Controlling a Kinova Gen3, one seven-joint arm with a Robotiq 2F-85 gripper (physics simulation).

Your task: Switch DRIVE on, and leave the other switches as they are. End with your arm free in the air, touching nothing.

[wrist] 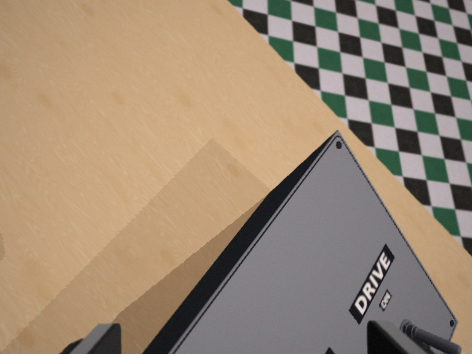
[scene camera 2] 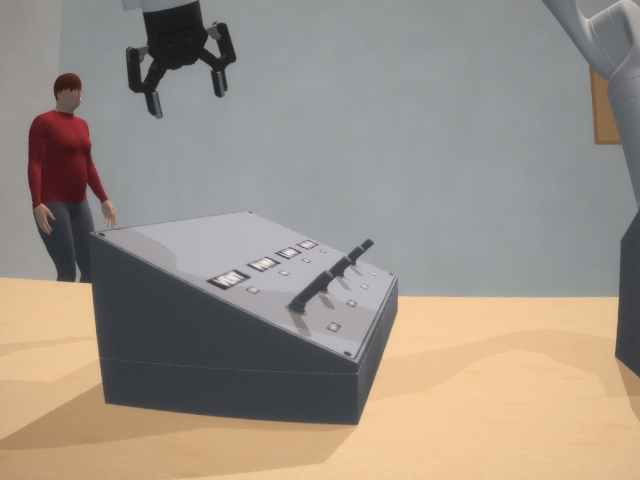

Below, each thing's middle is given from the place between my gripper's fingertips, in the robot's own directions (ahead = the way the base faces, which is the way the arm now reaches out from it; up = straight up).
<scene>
Right now the sloped switch panel [scene camera 2: 197, 316] is 120 mm behind my hand, 20 mm to the right of it and 240 mm below it.
</scene>
